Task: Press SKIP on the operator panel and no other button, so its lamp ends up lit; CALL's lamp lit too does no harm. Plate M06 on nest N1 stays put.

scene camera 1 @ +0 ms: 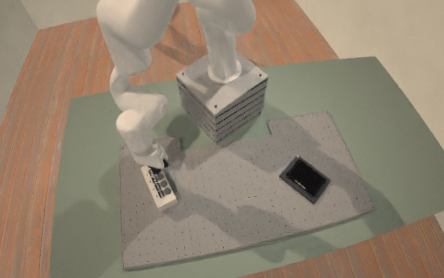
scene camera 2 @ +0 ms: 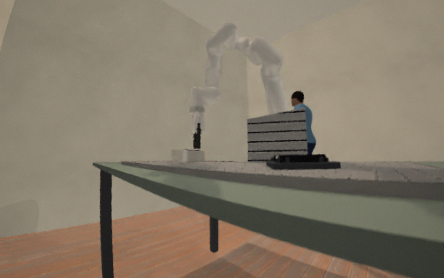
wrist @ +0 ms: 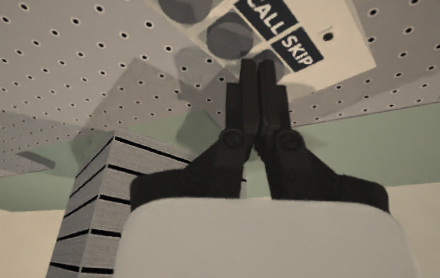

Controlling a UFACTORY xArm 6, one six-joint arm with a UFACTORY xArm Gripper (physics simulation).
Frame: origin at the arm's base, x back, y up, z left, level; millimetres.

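Seen in the pictures: gripper, fingertip midpoint: (scene camera 1: 157,170) (scene camera 2: 196,148) (wrist: 253,77); arm's base at its link origin: (scene camera 1: 224,70) (scene camera 2: 280,118).
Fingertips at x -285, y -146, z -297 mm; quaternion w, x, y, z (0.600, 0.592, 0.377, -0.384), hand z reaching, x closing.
Note:
Pixels of each thing's top centre, then the offset from my fingertips to it. "spot": a spot on its surface instead. Level surfaces: height alone.
- cream operator panel at its top centre: (scene camera 1: 157,182) (scene camera 2: 189,149) dx -41, dy -8, dz -6 mm
- SKIP label at a spot on its surface: (wrist: 298,50) spot: dx -1, dy -10, dz -25 mm
- CALL label at a spot on its surface: (wrist: 265,19) spot: dx -25, dy -10, dz -14 mm
- CALL button at its top centre: (wrist: 229,42) dx -21, dy -8, dz +6 mm
- lamp at its top centre: (wrist: 328,36) dx -5, dy -10, dz -41 mm
- Plate M06 at its top centre: (scene camera 2: 295,155) (scene camera 1: 306,176) dx -113, dy -37, dz +527 mm
- dark nest at its top centre: (scene camera 2: 295,156) (scene camera 1: 306,176) dx -113, dy -42, dz +527 mm
- perforated board at its surface level: dy -63 mm
- green table at its surface level: dy -76 mm
The cream operator panel (scene camera 1: 168,205) (scene camera 2: 192,156) (wrist: 350,55) lies on the grey perforated board. In the wrist view, the SKIP label (wrist: 298,50) and CALL label (wrist: 265,19) show beside round grey buttons. The CALL button (wrist: 230,36) is uncovered; the SKIP button (wrist: 272,61) is partly hidden by my fingertips. The lamp (wrist: 327,36) beside SKIP is dark. My gripper (scene camera 1: 162,168) (scene camera 2: 197,148) (wrist: 253,77) is shut and empty, pointing down at the panel's SKIP end; contact cannot be told. Plate M06 (scene camera 1: 307,176) (scene camera 2: 300,158) sits on the dark nest (scene camera 1: 314,199) (scene camera 2: 305,165).
The striped grey robot pedestal (scene camera 1: 240,120) (scene camera 2: 277,137) (wrist: 90,205) stands behind the perforated board (scene camera 1: 215,210) (wrist: 115,30), on the green table (scene camera 1: 85,185). A person in blue (scene camera 2: 307,122) shows beyond the pedestal in scene camera 2.

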